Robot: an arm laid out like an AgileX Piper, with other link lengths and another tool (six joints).
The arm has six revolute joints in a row. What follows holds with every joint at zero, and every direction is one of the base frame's.
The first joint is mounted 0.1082 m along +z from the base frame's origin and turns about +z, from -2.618 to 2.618 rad.
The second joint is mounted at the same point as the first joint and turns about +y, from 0 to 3.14 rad.
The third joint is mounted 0.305 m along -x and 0.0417 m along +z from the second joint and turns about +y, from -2.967 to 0 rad.
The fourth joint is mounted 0.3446 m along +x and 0.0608 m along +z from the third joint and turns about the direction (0.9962, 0, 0.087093), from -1.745 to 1.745 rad.
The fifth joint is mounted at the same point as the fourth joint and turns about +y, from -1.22 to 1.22 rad.
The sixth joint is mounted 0.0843 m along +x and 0.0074 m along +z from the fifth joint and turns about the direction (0.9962, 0, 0.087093), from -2.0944 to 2.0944 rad.
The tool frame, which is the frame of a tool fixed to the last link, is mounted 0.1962 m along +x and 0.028 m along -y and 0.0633 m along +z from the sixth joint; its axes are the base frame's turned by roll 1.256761, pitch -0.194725 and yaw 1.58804 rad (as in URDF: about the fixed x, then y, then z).
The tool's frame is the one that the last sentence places.
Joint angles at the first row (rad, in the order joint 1, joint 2, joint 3, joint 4, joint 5, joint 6):
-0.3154, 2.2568, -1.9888, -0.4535, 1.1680, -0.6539
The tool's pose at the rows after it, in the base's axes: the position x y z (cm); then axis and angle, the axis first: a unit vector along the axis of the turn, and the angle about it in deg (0 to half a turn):
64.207, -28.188, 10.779, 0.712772, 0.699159, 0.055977, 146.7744
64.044, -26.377, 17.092, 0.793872, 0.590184, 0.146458, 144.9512
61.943, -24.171, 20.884, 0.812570, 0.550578, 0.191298, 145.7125
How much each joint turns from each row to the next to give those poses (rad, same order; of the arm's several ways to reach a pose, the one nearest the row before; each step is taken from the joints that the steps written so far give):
0.0000, -0.1067, -0.0117, 0.1991, 0.0000, 0.2593
0.0000, -0.1035, 0.0051, 0.1189, 0.0000, 0.2169
0.0000, -0.1265, 0.0857, 0.0729, 0.0000, 0.0603

